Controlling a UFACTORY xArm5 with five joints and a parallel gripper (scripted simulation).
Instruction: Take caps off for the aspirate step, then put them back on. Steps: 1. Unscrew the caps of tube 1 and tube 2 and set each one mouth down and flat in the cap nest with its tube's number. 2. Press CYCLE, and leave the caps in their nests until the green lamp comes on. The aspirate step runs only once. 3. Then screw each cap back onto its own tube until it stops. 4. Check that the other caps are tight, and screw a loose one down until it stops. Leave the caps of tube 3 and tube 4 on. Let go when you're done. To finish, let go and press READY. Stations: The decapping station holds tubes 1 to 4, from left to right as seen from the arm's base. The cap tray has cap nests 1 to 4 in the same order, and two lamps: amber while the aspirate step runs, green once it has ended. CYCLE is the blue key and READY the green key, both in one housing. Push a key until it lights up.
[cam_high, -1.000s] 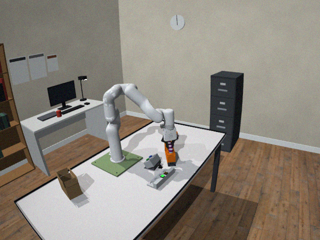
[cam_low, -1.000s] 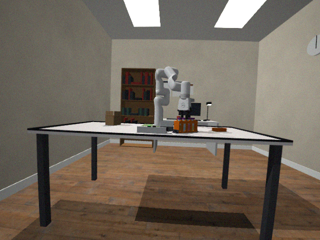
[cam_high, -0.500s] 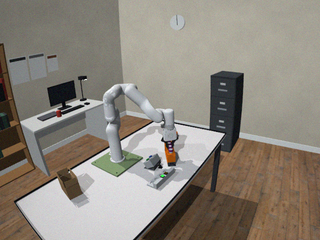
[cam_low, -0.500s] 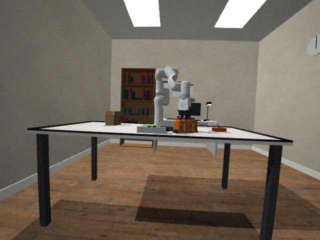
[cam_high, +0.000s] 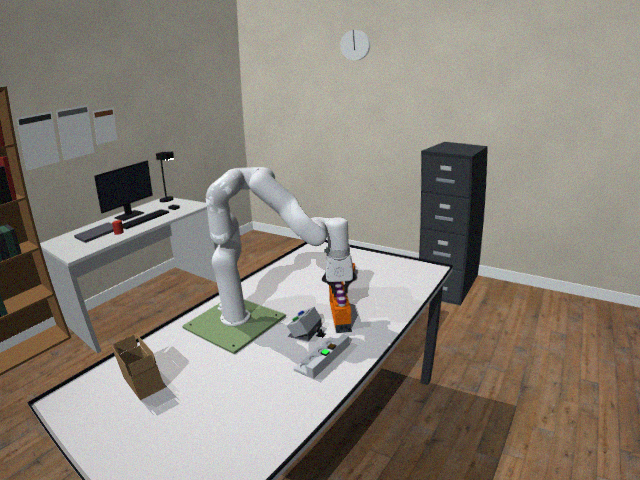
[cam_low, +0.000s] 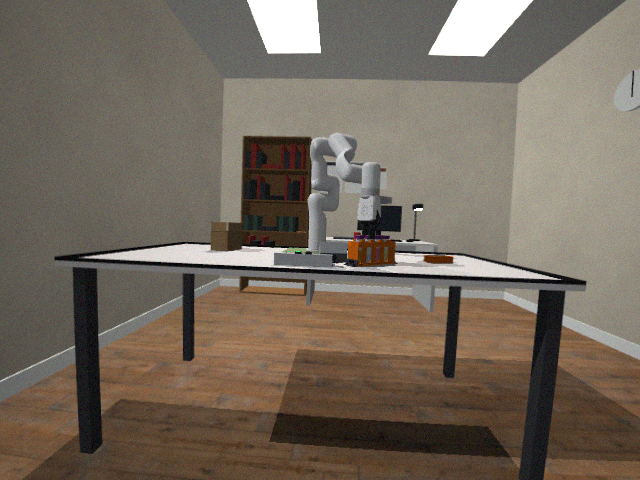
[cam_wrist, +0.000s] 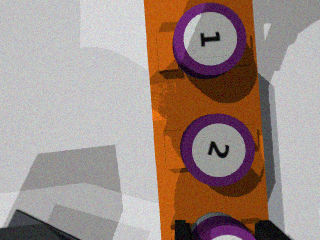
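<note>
Now: hand 3 cm short of the cap 4, 4 cm to the left of it and 1 cm above it. The rest, counted from my hand: purple cap marked 2: 3 cm behind, 4 cm to the left, 1 cm below; purple cap marked 1: 6 cm behind, 8 cm to the left, 1 cm below; blue cycle key: 10 cm behind, 12 cm to the right, 6 cm below.
</note>
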